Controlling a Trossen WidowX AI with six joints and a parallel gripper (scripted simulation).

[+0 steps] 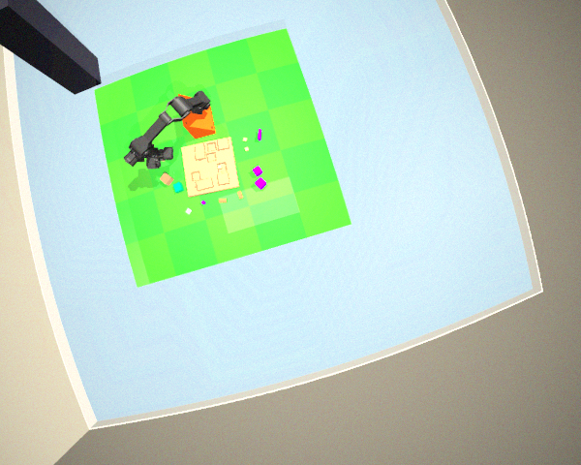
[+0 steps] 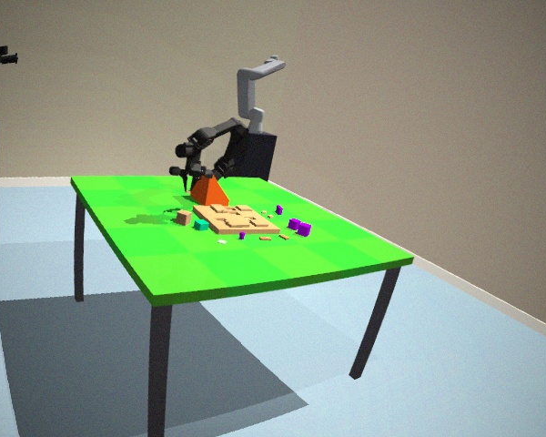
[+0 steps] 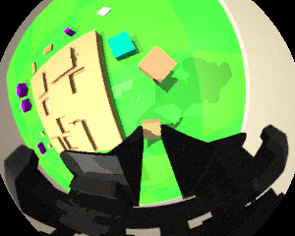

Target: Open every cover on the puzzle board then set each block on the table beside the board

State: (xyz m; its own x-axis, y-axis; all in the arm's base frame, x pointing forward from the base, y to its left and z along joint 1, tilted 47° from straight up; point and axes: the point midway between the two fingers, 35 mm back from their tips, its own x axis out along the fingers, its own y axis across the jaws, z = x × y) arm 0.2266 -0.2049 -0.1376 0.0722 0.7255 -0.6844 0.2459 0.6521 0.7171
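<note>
My gripper tip is 8 cm short of the tan puzzle board, 23 cm to the right of it and 9 cm above it. From my gripper tip the other things lie so: teal block 14 cm ahead, 1 cm to the left, 10 cm below; then purple stick 1 cm behind, 54 cm to the left, 10 cm below; then tan cube 8 cm ahead, 4 cm to the right, 9 cm below.
</note>
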